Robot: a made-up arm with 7 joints.
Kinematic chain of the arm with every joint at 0, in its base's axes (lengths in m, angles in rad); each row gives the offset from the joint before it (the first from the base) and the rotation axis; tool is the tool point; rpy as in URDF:
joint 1: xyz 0 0 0.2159 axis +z
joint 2: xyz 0 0 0 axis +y
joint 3: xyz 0 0 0.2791 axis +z
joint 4: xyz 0.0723 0 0 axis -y
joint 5: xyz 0.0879 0 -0.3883 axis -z
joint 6: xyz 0 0 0 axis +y
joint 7: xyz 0.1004 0 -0.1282 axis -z
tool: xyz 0 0 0 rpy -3.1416 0 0
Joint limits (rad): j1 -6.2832..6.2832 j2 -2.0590..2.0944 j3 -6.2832..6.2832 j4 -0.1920..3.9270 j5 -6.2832..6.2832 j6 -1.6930..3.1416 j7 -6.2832..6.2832
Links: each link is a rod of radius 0.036 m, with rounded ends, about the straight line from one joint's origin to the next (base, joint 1, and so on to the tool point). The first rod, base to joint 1, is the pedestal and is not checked.
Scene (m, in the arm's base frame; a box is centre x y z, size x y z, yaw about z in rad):
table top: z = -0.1
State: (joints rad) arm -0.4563 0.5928 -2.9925 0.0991 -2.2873 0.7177 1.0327
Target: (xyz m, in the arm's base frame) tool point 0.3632 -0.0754 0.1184
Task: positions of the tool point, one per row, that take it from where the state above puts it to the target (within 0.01 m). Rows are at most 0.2 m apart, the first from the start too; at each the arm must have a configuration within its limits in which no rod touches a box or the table.
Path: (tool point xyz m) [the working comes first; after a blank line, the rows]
Joints at the target: -2.1855 0.4819 -4.1166 0.2495 -1.9968 1.6057 1.0327
Straight joint move there: clear.

1: -0.2287 0.2583 0.1388
2: -0.0852 0.3475 0.1478
3: 0.0923 0.3549 0.1491
4: 0.2552 0.2704 0.1433
5: 0.3557 0.1128 0.1322
6: 0.3632 -0.0754 0.1184

